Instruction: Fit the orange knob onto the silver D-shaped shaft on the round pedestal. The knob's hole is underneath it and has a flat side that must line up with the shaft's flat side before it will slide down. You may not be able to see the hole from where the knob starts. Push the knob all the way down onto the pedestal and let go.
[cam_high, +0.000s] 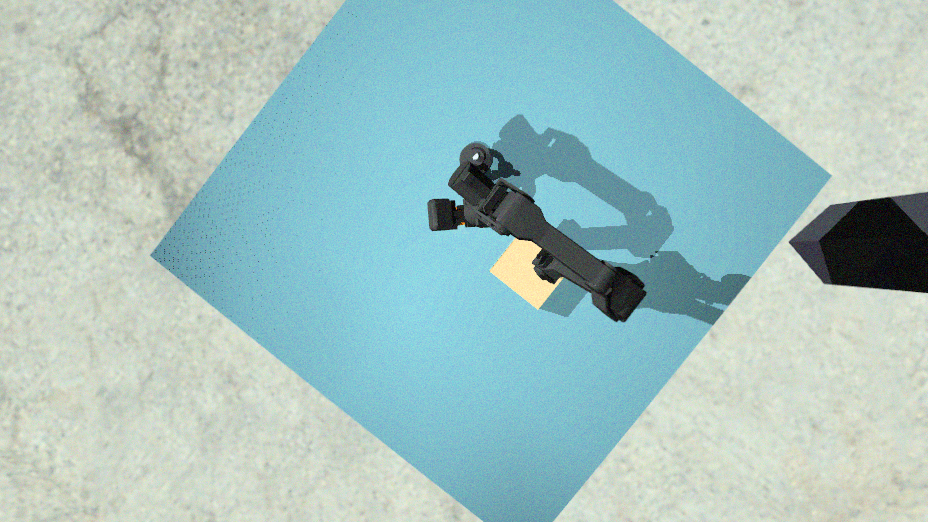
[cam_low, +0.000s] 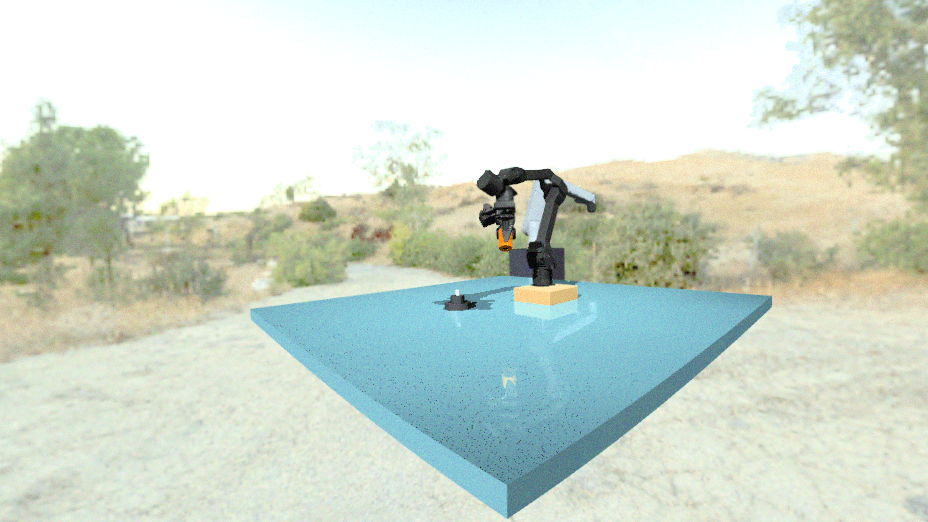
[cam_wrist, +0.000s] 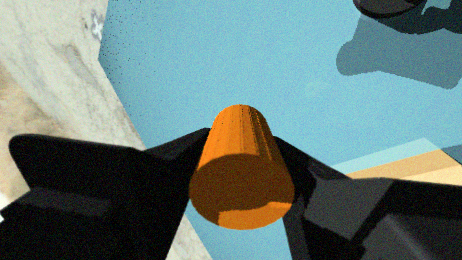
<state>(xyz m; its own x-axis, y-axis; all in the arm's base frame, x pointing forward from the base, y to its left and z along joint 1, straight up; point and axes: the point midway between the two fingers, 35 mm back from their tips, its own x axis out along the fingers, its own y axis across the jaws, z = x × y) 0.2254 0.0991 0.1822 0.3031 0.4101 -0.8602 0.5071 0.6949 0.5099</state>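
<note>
Right now my gripper tip is 10 mm past the orange knob, 10 mm to the left of it and 30 mm below it. Round my gripper tip: round dark pedestal (90 mm ahead, 150 mm to the right, 170 mm below).
</note>
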